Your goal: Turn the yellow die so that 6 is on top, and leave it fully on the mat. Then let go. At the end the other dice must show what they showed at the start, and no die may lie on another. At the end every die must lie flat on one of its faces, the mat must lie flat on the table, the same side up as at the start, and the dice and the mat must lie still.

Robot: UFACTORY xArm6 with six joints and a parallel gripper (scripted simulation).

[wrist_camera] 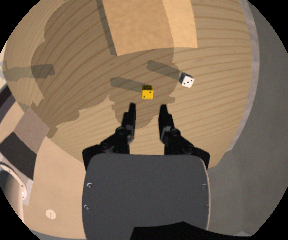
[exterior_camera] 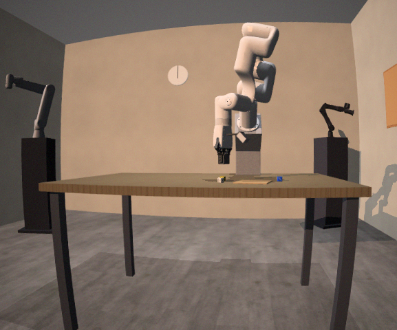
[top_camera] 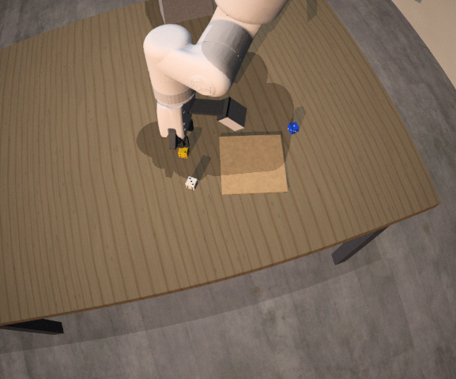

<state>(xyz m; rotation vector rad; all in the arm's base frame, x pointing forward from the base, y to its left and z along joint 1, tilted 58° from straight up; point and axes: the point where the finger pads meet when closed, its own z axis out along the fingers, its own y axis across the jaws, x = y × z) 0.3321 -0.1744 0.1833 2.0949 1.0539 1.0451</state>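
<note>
The yellow die is 9 cm below my hand. From my hand the other things lie so: white die 9 cm below, 7 cm ahead, 3 cm to the right; then tan mat 11 cm to the left, 10 cm ahead, 9 cm below; then blue die 24 cm to the left, 9 cm below, 8 cm ahead.
</note>
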